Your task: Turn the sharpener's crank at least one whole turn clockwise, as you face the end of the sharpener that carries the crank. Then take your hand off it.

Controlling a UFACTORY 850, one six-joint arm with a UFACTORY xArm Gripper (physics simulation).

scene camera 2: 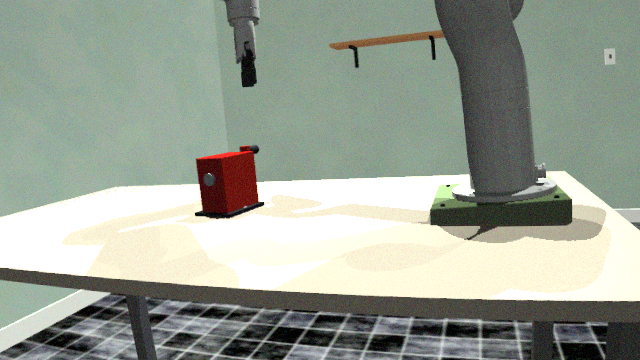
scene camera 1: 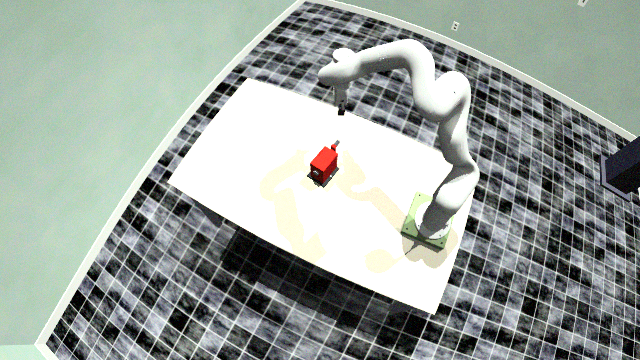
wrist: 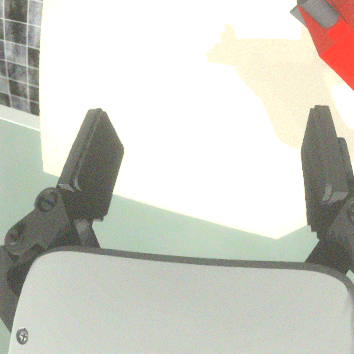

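The red sharpener [scene camera 1: 324, 162] [scene camera 2: 227, 182] [wrist: 345, 62] stands upright on its dark base on the table. Its crank handle, a dark grey grip [scene camera 1: 336, 143] [scene camera 2: 254, 149] [wrist: 320, 12] on a red arm, sticks out at the top of the far end in scene camera 2. A round grey disc is on the opposite end. My gripper [scene camera 1: 341, 112] [scene camera 2: 248, 85] [wrist: 206, 125] is open and empty. It hangs well above the table, higher than the crank and apart from it. In the wrist view the sharpener is at the top right corner, partly cut off, beyond the right finger.
The white table [scene camera 1: 220, 130] [scene camera 2: 150, 280] [wrist: 165, 125] carries the sharpener and the arm's green base plate [scene camera 1: 412, 227] [scene camera 2: 500, 215]. The arm arches above the table's far side. A wooden shelf [scene camera 2: 387, 40] is on the wall behind. A dark box-like object [scene camera 1: 622, 170] is at the right edge of scene camera 1.
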